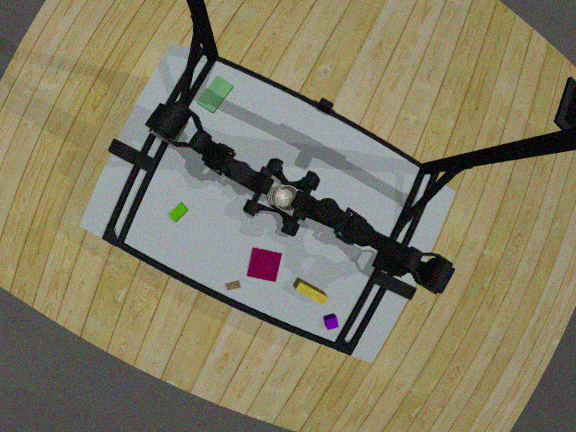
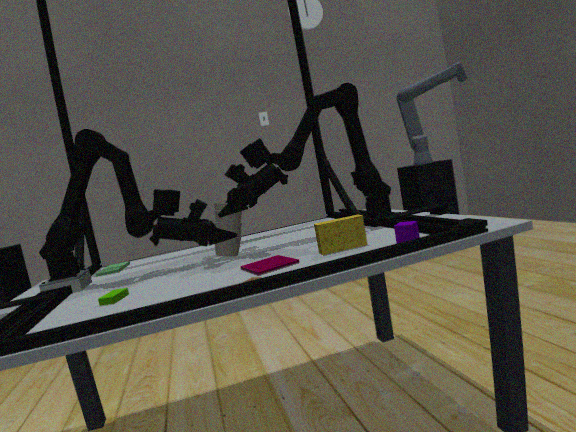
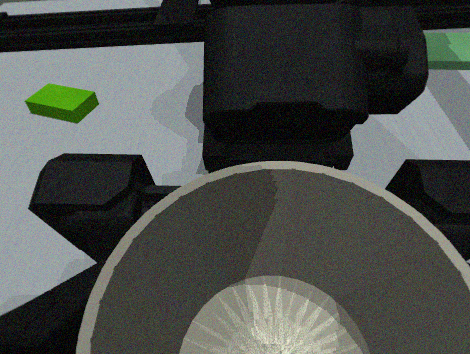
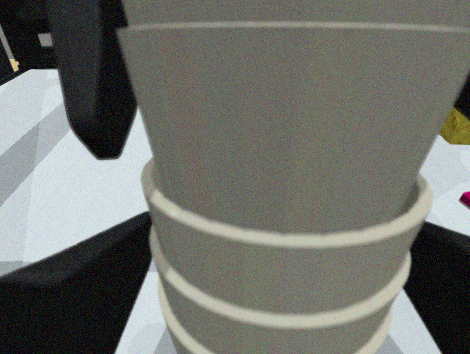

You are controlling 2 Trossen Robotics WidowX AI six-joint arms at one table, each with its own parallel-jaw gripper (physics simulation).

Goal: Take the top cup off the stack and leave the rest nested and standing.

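Note:
A stack of grey paper cups stands upright near the table's middle. The top cup sits partly raised out of the nested cups below, its base still inside them. My left gripper reaches down from the right and is shut on the top cup's rim. My right gripper comes in level from the left. Its fingers stand open on either side of the lower cups, without clamping them.
A magenta flat square, a yellow block, a purple cube and a small tan block lie toward the front. A bright green block and a pale green pad lie left.

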